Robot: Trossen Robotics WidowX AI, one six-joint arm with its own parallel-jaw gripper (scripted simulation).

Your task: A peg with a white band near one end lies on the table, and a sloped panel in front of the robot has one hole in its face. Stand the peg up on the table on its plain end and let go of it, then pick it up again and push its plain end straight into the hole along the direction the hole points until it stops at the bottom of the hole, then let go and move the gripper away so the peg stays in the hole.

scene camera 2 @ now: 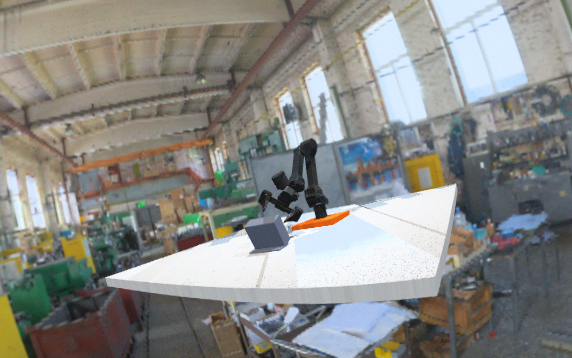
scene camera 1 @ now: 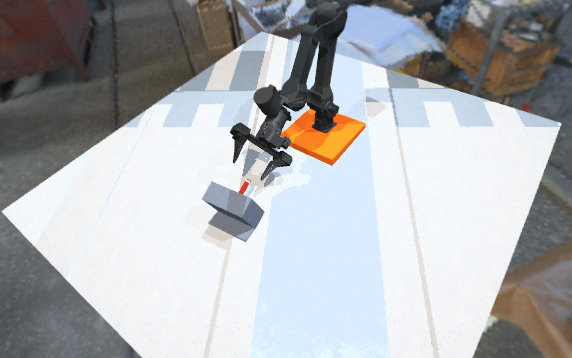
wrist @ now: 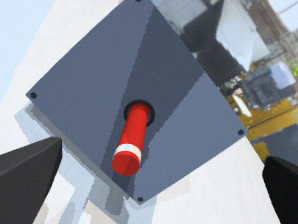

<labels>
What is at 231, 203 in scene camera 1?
A panel.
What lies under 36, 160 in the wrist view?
My gripper.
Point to a panel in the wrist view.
125, 57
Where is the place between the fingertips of my gripper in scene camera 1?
247, 171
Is my gripper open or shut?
Open.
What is my gripper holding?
Nothing.
</labels>
